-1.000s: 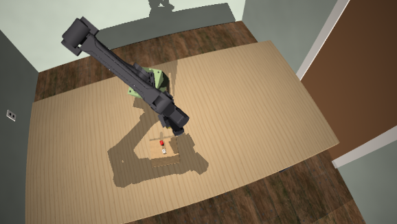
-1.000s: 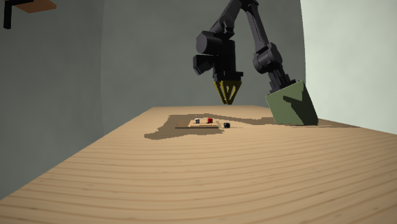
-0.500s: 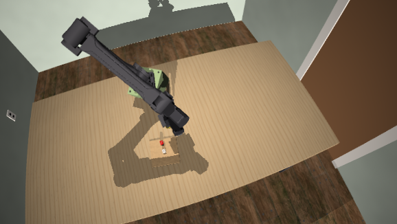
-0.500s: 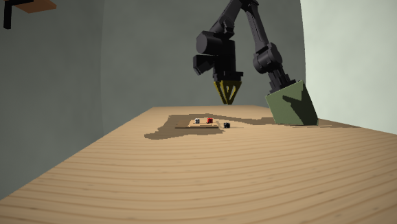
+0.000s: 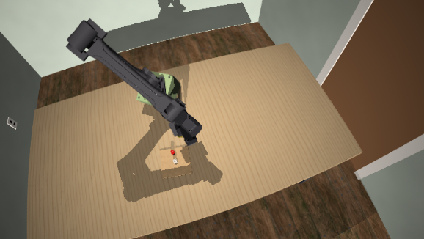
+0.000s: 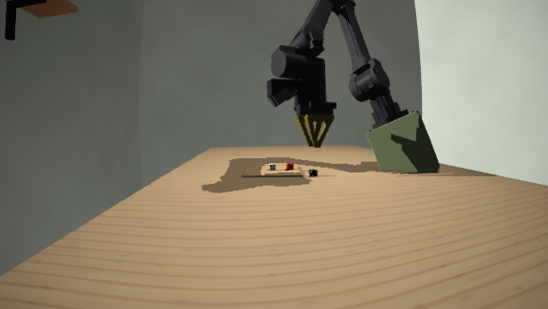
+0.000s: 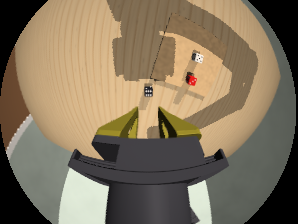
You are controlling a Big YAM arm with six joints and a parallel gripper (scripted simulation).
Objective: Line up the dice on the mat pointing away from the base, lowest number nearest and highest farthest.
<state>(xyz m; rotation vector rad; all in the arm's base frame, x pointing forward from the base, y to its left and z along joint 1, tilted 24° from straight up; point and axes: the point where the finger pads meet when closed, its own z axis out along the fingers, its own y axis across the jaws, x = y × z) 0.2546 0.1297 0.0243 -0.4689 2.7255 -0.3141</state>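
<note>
The black die is 70 mm below my hand. Also, from my hand: tan mat (100 mm ahead, 70 mm below, 60 mm to the right); then white die (100 mm ahead, 60 mm to the right, 60 mm below); then red die (70 mm to the right, 60 mm below, 60 mm ahead).
</note>
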